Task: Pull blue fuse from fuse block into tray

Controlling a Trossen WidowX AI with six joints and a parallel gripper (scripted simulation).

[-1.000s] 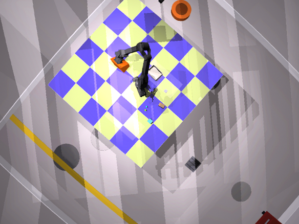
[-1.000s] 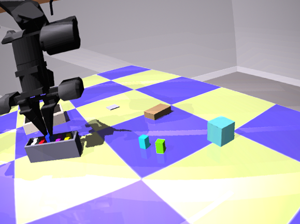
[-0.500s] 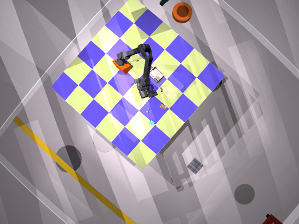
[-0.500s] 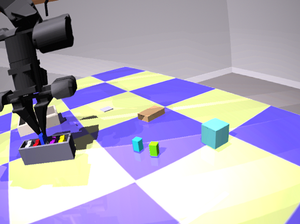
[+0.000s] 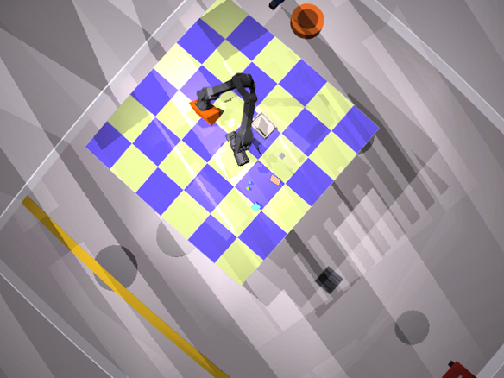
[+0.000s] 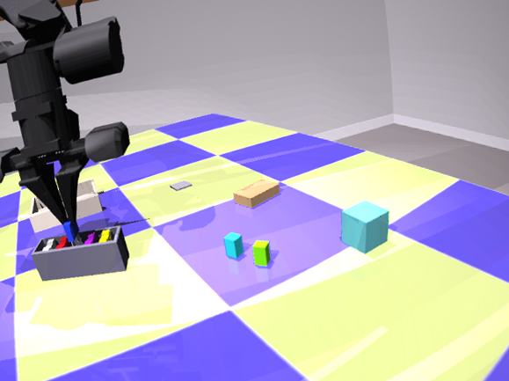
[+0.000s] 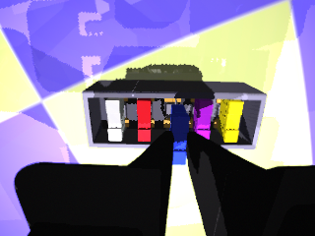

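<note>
My gripper tip is 40 mm above the purple fuse, 20 mm short of it and 10 mm to the left of it. Also, from my gripper tip: blue fuse: 10 mm below; yellow fuse: 40 mm below, 40 mm ahead, 10 mm to the right; red fuse: 40 mm below, 20 mm behind, 10 mm to the left.
</note>
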